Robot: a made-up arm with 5 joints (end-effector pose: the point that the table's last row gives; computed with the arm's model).
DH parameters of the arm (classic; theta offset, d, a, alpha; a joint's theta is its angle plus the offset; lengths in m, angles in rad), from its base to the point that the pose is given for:
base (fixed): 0 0.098 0 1.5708
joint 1: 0.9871 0 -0.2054 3.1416
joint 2: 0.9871 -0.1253 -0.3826 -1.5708
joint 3: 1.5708 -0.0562 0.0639 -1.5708
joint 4: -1.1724 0 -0.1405 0
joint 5: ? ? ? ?
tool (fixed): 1.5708 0.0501 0 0
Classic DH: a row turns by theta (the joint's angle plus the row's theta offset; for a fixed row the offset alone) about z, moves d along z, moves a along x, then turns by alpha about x.
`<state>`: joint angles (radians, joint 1 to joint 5).
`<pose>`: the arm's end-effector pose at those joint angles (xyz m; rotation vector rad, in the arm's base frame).
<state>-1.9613 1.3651 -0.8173 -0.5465 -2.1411</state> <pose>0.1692 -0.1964 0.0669 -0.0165 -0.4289 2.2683</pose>
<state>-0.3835 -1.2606 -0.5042 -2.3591 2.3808</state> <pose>-0.3954 -0.3070 -0.2077 -0.2409 -0.8634 0.4620</pose>
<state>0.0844 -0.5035 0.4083 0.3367 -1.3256</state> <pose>-0.5269 -0.1387 -0.1531 1.0661 -0.7340 -0.0776</pose>
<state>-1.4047 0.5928 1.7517 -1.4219 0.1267</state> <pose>0.1863 -0.0763 0.6842 -0.6906 0.4030 -1.4818</pose>
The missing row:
joint 5: 1.1724 0.0068 0.011 -1.5708
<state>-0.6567 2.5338 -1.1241 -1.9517 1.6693</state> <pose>-0.0205 -0.2303 -0.0810 -1.5547 -2.4768 0.3911</pose>
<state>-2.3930 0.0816 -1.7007 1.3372 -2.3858</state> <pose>0.3164 -0.1354 0.5144 -2.0554 -1.8847 0.2818</pose>
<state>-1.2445 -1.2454 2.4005 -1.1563 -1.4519</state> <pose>-0.6955 0.0095 0.2593 1.0359 -2.6659 -0.7278</pose>
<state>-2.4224 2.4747 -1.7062 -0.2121 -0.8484</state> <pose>-0.2876 -0.1203 0.0494 -0.3577 -0.1557 1.5995</pose>
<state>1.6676 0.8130 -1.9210 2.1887 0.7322</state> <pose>-0.0050 -0.1426 -0.3795 1.4902 2.0575 0.4127</pose>
